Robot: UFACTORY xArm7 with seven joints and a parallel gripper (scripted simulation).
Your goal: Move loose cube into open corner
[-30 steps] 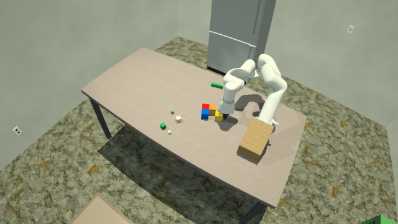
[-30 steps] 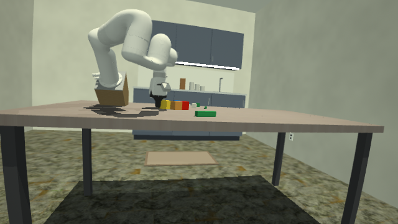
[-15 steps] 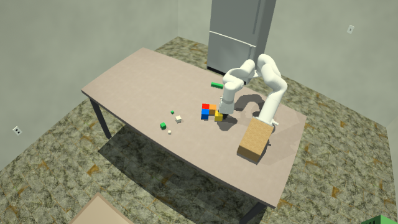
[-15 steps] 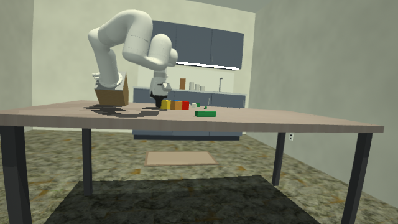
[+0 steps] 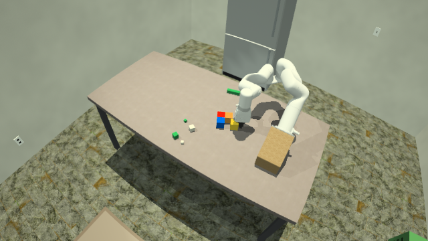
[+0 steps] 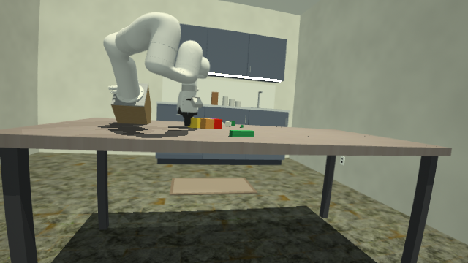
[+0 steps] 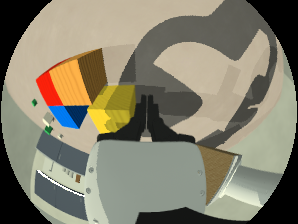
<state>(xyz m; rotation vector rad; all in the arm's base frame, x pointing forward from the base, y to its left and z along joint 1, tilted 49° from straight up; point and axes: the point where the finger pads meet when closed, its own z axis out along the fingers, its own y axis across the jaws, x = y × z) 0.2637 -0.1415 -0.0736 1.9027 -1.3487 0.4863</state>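
My hand is 10 cm short of the orange cube and 2 cm to the left of it. The rest, counted from my hand: red cube: 15 cm ahead; yellow cube: 4 cm ahead, 2 cm to the left; blue cube: 13 cm ahead, 4 cm to the left.
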